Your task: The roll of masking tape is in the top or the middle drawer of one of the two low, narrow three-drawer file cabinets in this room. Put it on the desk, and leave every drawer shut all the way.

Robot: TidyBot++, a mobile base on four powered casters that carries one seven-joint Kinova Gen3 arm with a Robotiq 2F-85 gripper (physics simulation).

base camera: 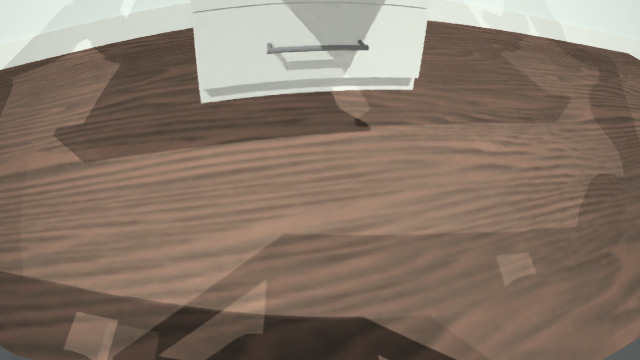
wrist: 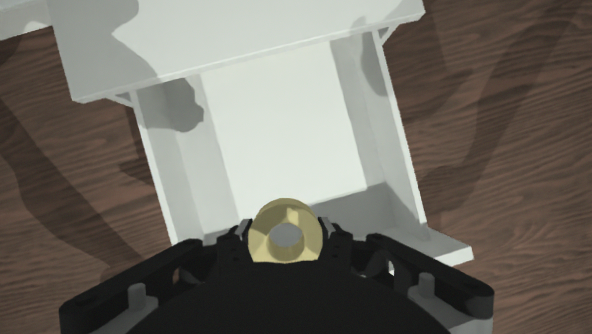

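The roll of masking tape [wrist: 257,237], yellow with a round hole, is between the fingertips in the wrist view. My gripper [wrist: 285,230] is shut on it and holds it above the front part of an open drawer [wrist: 290,130]. The drawer stands out from a white file cabinet [wrist: 240,30]. In the base camera view a white cabinet [base camera: 235,30] shows its lower front, with a dark bar handle [base camera: 317,48]. The gripper and the tape do not show in that view. The desk does not show in either view.
The open drawer's side walls and its front panel [wrist: 457,254] stick out over the wooden floor [wrist: 525,150] [base camera: 250,185]. Another white edge [wrist: 22,17] shows at the wrist view's upper left. A pale wall strip [base camera: 150,22] runs behind the cabinet in the base camera view.
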